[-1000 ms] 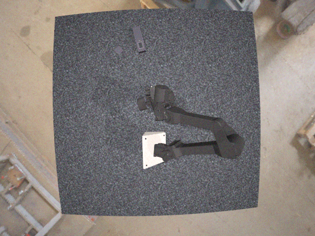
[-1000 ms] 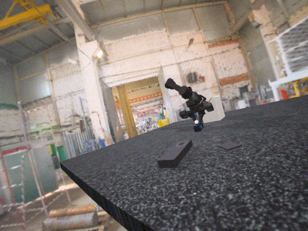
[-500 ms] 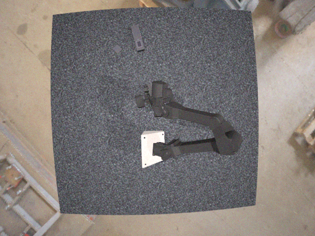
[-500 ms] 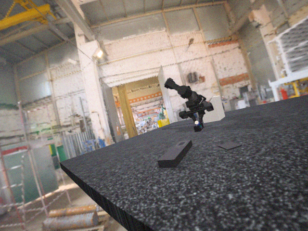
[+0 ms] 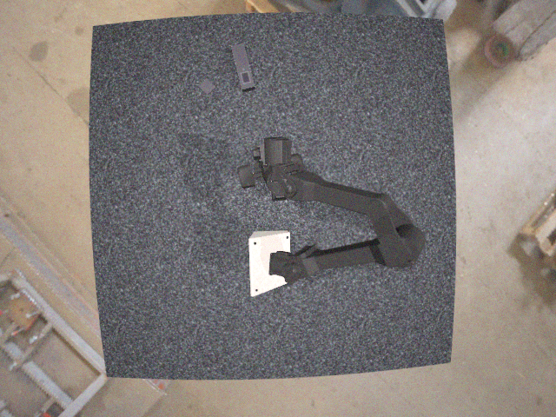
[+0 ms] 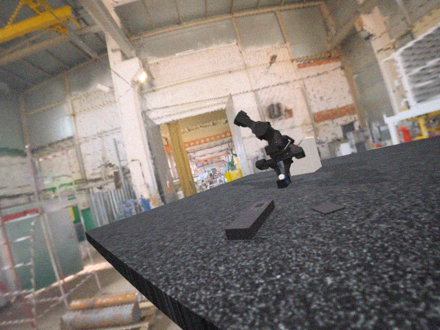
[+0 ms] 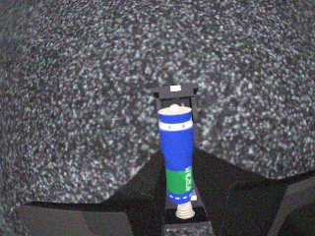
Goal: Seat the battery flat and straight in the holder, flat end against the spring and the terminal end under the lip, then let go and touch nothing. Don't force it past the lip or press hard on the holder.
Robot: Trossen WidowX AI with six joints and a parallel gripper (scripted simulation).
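The green battery is 1 cm above my gripper tip. Round my gripper tip: dark square tile (26 cm ahead, 22 cm to the left, 2 cm below); dark rectangular block (33 cm ahead, 11 cm to the left, 1 cm below); spring (4 cm behind, 2 cm to the right, 1 cm below).
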